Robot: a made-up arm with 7 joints. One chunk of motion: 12 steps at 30 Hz.
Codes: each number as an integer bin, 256 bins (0 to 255) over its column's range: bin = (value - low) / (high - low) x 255, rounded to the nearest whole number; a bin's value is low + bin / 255 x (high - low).
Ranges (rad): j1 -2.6..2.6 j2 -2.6..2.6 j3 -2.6..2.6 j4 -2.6..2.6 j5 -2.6..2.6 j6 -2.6..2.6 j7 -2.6..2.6
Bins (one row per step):
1: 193 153 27 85 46 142 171
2: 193 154 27 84 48 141 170
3: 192 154 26 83 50 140 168
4: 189 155 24 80 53 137 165
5: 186 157 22 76 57 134 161
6: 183 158 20 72 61 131 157
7: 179 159 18 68 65 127 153
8: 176 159 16 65 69 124 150
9: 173 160 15 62 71 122 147
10: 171 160 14 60 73 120 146
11: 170 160 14 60 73 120 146
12: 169 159 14 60 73 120 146
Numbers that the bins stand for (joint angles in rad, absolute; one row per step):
1: 1.3357 0.5200 -2.0494 -0.8667 -1.6620 0.2957 0.8871
2: 1.3357 0.5404 -2.0494 -0.8871 -1.6212 0.2753 0.8667
3: 1.3153 0.5404 -2.0698 -0.9075 -1.5804 0.2549 0.8259
4: 1.2541 0.5608 -2.1106 -0.9686 -1.5192 0.1937 0.7647
5: 1.1929 0.6016 -2.1514 -1.0502 -1.4376 0.1325 0.6831
6: 1.1318 0.6220 -2.1922 -1.1318 -1.3561 0.0714 0.6016
7: 1.0502 0.6424 -2.2329 -1.2133 -1.2745 -0.0102 0.5200
8: 0.9890 0.6424 -2.2737 -1.2745 -1.1929 -0.0714 0.4588
9: 0.9278 0.6627 -2.2941 -1.3357 -1.1522 -0.1122 0.3976
10: 0.8871 0.6627 -2.3145 -1.3765 -1.1114 -0.1529 0.3773
11: 0.8667 0.6627 -2.3145 -1.3765 -1.1114 -0.1529 0.3773
12: 0.8463 0.6424 -2.3145 -1.3765 -1.1114 -0.1529 0.3773

